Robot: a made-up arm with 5 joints.
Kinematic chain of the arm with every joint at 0, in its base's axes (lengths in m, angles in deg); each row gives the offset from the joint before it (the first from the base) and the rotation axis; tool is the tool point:
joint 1: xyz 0 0 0.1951 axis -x
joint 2: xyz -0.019 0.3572 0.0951 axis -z
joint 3: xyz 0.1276 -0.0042 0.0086 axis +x
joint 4: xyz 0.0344 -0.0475 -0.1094 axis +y
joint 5: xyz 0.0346 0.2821 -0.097 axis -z
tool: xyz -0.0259 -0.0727 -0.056
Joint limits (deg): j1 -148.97..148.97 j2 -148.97..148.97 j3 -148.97..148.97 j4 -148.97..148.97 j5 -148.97..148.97
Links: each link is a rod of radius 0.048 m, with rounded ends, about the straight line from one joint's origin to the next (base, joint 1, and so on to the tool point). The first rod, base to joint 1, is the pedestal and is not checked.
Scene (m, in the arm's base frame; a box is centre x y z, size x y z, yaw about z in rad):
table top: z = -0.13
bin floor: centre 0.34 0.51 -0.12 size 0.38 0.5 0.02 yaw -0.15
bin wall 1: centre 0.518 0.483 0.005 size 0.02 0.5 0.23 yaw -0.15
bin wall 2: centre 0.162 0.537 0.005 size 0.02 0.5 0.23 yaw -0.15
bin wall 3: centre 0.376 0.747 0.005 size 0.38 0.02 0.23 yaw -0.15
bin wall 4: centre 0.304 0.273 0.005 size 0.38 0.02 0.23 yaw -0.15
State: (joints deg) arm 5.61 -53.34 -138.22 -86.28 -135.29
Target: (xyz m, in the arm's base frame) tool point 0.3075 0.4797 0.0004
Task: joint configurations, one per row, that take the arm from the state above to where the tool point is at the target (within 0.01 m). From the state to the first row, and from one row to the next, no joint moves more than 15 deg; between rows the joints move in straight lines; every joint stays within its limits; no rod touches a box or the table.
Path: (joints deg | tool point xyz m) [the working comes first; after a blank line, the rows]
Joints at the target: 11.55 -55.33 -132.25 -92.36 -134.07
Straight joint move there: clear.

1: 11.55 -55.33 -132.25 -92.36 -134.07 | 0.3075 0.4797 0.0004

